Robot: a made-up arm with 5 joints. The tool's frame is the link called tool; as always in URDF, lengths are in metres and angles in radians.
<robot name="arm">
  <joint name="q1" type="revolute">
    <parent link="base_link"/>
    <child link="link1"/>
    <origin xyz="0 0 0.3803" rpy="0 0 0"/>
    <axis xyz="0 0 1"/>
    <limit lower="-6.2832" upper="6.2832" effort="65" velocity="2.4"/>
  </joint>
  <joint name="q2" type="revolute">
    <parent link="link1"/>
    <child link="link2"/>
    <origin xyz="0 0 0" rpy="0 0 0"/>
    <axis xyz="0 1 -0.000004"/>
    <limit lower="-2.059" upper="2.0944" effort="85" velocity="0.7"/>
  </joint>
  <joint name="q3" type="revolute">
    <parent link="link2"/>
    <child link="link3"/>
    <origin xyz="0.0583 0 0.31" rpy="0 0 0"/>
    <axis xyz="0 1 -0.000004"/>
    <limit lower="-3.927" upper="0.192" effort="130" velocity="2.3"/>
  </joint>
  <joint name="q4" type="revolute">
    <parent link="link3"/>
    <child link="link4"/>
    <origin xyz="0.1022 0 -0.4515" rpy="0 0 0"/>
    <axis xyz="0 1 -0.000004"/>
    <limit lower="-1.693" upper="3.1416" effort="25" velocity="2"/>
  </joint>
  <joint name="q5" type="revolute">
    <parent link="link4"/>
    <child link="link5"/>
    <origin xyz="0.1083 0 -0.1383" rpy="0 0 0"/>
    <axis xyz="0 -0.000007 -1"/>
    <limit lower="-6.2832" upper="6.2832" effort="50" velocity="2.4"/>
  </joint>
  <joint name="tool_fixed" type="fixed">
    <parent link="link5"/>
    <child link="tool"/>
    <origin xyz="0 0 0" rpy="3.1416 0 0"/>
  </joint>
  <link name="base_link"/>
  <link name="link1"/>
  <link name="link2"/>
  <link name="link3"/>
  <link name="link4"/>
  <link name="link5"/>
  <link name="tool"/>
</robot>
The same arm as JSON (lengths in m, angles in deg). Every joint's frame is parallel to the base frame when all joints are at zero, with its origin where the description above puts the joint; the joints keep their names.
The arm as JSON. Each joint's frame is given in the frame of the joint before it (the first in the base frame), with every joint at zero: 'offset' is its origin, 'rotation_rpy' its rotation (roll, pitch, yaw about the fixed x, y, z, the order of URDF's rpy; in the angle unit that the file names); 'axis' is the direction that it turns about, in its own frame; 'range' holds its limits. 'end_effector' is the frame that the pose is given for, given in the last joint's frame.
{"length_unit": "m", "angle_unit": "deg", "chain": [
  {"id": "q1", "offset": [0.0, 0.0, 0.3803], "rotation_rpy": [0.0, 0.0, 0.0], "axis": [0.0, 0.0, 1.0], "range": [-360.0, 360.0]},
  {"id": "q2", "offset": [0.0, 0.0, 0.0], "rotation_rpy": [0.0, 0.0, 0.0], "axis": [0.0, 1.0, 0.0], "range": [-117.97, 120.0]},
  {"id": "q3", "offset": [0.0583, 0.0, 0.31], "rotation_rpy": [0.0, 0.0, 0.0], "axis": [0.0, 1.0, 0.0], "range": [-225.0, 11.0]},
  {"id": "q4", "offset": [0.1022, 0.0, -0.4515], "rotation_rpy": [0.0, 0.0, 0.0], "axis": [0.0, 1.0, 0.0], "range": [-97.0, 180.0]},
  {"id": "q5", "offset": [0.1083, 0.0, -0.1383], "rotation_rpy": [0.0, 0.0, 0.0], "axis": [0.0, 0.0, -1.0], "range": [-360.0, 360.0]}
], "end_effector": {"offset": [0.0, 0.0, 0.0], "rotation_rpy": [-180.0, 0.0, 0.0]}}

